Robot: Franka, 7 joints.
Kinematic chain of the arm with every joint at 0, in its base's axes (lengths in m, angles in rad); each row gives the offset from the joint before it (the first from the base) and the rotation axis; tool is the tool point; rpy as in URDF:
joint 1: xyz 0 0 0.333 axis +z
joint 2: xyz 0 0 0 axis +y
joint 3: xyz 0 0 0.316 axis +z
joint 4: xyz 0.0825 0 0 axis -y
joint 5: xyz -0.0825 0 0.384 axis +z
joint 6: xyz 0 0 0 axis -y
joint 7: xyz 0.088 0 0 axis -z
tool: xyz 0 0 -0.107 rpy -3.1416 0 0
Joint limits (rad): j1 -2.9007..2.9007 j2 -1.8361..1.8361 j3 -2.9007..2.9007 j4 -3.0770..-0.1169 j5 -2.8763..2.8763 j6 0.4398..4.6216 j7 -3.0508..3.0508
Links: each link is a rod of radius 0.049 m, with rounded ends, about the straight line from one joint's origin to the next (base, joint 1, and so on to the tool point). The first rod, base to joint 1, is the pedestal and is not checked.
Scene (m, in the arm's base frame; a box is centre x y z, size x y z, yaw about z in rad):
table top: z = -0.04
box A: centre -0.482 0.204 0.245 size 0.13 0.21 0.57 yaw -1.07
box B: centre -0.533 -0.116 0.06 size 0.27 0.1 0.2 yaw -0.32
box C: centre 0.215 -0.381 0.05 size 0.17 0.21 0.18 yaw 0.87
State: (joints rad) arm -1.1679 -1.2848 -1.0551 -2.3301 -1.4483 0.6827 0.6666
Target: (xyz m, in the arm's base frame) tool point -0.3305 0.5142 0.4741
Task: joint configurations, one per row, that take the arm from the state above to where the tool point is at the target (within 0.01 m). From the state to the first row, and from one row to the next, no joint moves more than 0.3 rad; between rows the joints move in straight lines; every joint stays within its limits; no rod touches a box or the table.
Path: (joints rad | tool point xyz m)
1: -1.0680 -1.0407 -0.8409 -2.0547 -1.5043 0.7114 0.4827 | -0.4067 -0.1227 0.6039
2: -1.2671 -1.0766 -0.8549 -1.8615 -1.6329 0.8330 0.5746 | -0.4736 0.0224 0.6528
3: -1.4662 -1.1125 -0.8688 -1.6683 -1.7615 0.9545 0.6666 | -0.4820 0.2040 0.6918
4: -1.6656 -1.2809 -0.9769 -1.6338 -1.7482 0.8651 0.6666 | -0.4317 0.3818 0.5908
5: -1.8651 -1.4494 -1.0850 -1.5994 -1.7348 0.7758 0.6666 | -0.3305 0.5142 0.4741

